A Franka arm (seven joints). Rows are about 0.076 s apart.
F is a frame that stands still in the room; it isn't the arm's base.
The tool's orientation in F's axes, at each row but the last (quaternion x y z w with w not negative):
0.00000 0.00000 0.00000 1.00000
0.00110 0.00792 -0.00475 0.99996
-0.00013 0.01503 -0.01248 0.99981
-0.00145 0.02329 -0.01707 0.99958
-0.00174 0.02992 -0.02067 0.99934
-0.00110 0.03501 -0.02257 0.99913
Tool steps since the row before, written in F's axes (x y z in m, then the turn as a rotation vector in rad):
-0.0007 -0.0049 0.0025 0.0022 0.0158 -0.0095
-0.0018 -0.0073 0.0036 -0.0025 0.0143 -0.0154
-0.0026 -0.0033 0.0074 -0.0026 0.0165 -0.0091
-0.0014 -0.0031 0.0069 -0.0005 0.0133 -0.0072
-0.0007 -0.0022 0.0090 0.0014 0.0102 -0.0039
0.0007 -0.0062 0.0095 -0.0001 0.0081 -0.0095
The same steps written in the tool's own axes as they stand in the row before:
-0.0007 -0.0049 0.0025 0.0022 0.0158 -0.0095
-0.0018 -0.0073 0.0036 -0.0024 0.0142 -0.0155
-0.0027 -0.0034 0.0073 -0.0027 0.0164 -0.0092
-0.0016 -0.0032 0.0068 -0.0006 0.0133 -0.0072
-0.0011 -0.0023 0.0089 0.0012 0.0103 -0.0038
0.0003 -0.0062 0.0095 0.0002 0.0081 -0.0095

